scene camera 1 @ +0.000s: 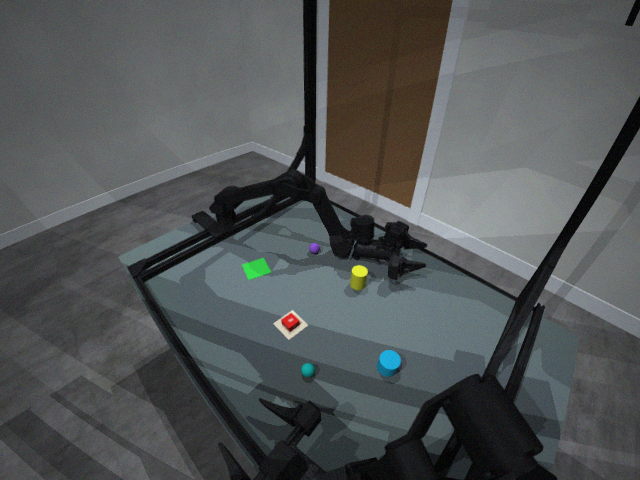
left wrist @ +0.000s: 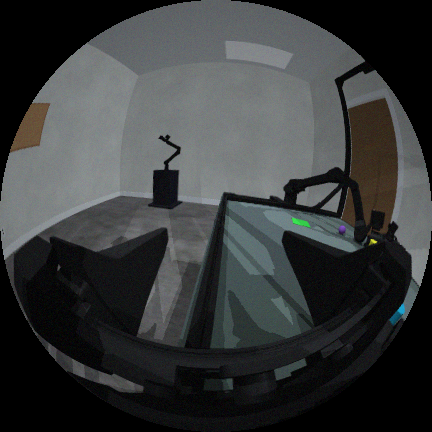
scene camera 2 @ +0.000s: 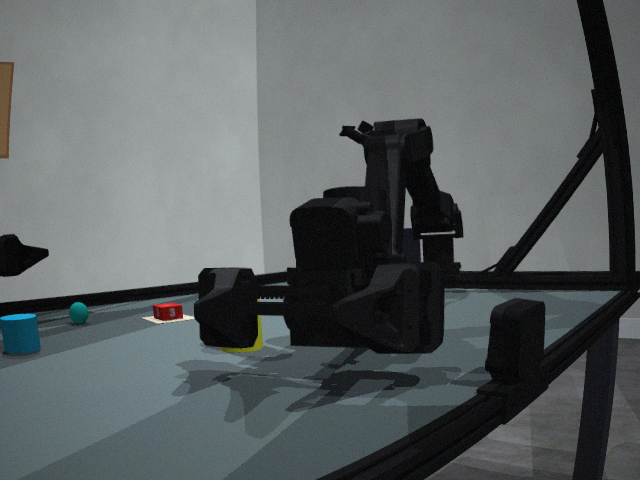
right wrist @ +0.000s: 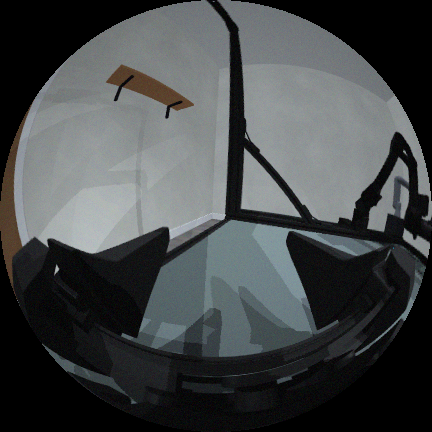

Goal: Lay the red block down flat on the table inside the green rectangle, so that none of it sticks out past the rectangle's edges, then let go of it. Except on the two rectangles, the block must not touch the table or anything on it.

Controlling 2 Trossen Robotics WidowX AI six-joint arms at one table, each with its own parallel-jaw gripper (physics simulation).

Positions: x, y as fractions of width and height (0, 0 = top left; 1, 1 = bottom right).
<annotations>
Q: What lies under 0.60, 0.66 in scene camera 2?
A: The right gripper.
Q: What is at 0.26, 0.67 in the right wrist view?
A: The right gripper.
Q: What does the left gripper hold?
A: Nothing.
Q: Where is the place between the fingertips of the left gripper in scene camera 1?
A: At 0.38, 0.88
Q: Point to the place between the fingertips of the right gripper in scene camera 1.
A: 0.67, 0.53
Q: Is the left gripper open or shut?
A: Open.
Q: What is the right gripper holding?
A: Nothing.
</annotations>
